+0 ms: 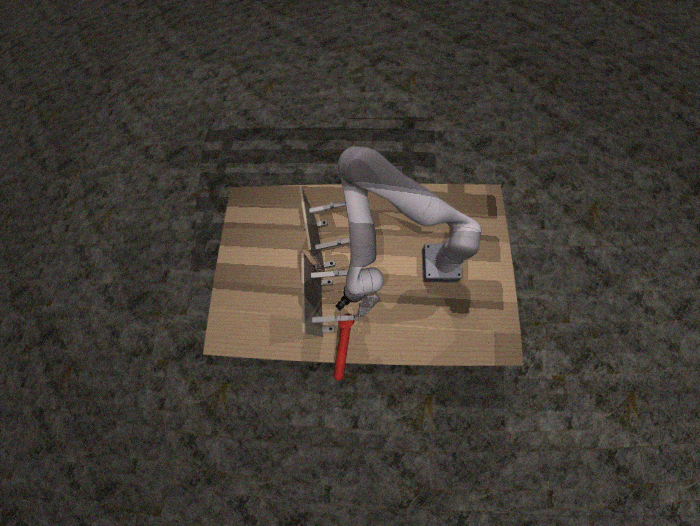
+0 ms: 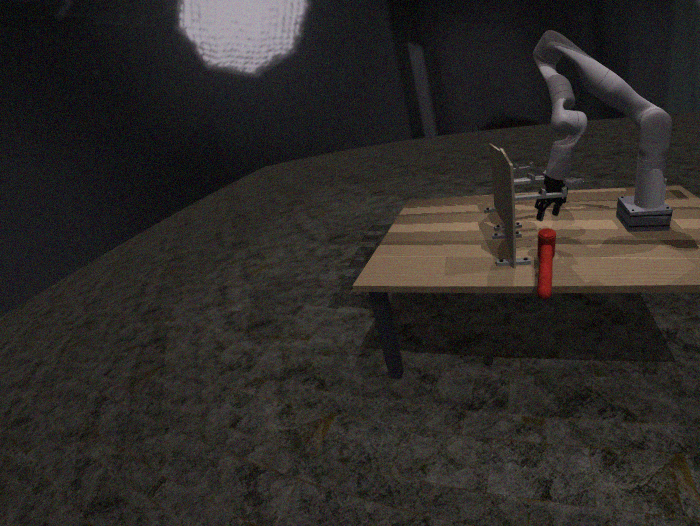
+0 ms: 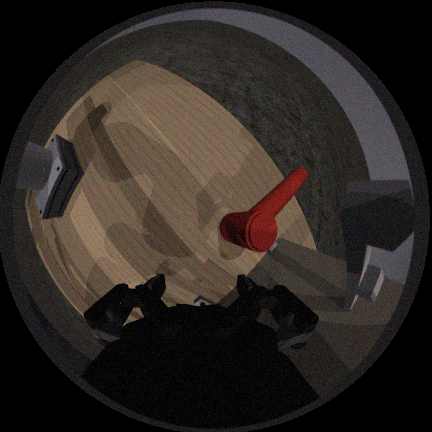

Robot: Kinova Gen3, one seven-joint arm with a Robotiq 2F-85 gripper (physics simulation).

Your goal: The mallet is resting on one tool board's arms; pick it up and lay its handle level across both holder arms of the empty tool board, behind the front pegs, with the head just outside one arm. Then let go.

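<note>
The red mallet (image 1: 342, 347) (image 2: 544, 274) (image 3: 262, 231) appears to rest low on the table near the front foot of the near tool board (image 1: 312, 294) (image 2: 503, 197) (image 3: 300, 250). Its head looks upright, and its handle points out past the table's front edge. It looks lower than the near board's front holder arm (image 1: 331, 319) (image 2: 537, 196) (image 3: 372, 282). My gripper (image 1: 339, 305) (image 2: 548, 214) (image 3: 200, 282) is open and empty, between the near board's two arms, beside the front one, and apart from the mallet. The far tool board (image 1: 306, 212) bears no mallet.
The near board's rear arm (image 1: 323, 275) and the far board's arms (image 1: 322, 209) (image 1: 329, 244) stick out toward the robot side. The robot base (image 1: 431, 254) (image 2: 645, 214) stands on the table (image 1: 248, 316) (image 2: 418, 277) (image 3: 175, 110). The forearm hides part of the area beside the arms.
</note>
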